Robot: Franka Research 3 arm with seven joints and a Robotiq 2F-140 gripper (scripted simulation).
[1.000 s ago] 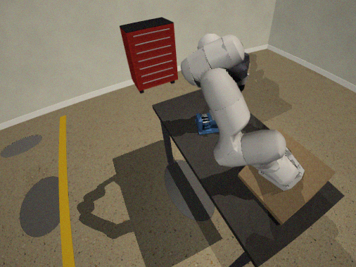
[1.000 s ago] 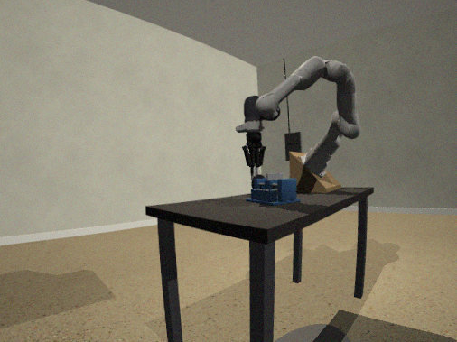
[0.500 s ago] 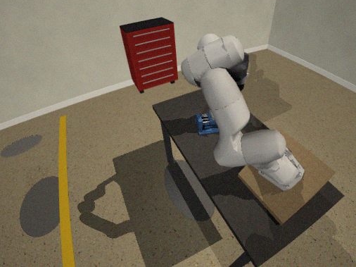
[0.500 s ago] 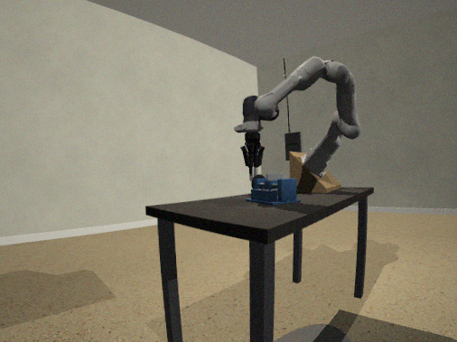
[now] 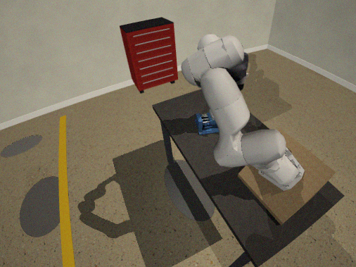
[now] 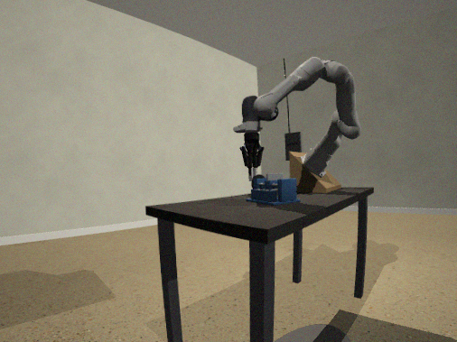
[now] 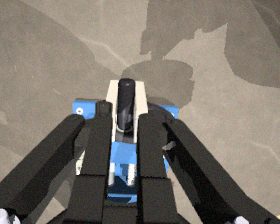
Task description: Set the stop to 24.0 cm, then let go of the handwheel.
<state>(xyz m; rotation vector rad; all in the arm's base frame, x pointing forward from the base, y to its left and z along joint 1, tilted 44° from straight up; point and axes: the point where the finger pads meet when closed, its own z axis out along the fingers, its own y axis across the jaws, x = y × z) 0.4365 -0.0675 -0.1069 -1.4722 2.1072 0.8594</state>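
My hand is 2 cm above the handwheel grip.
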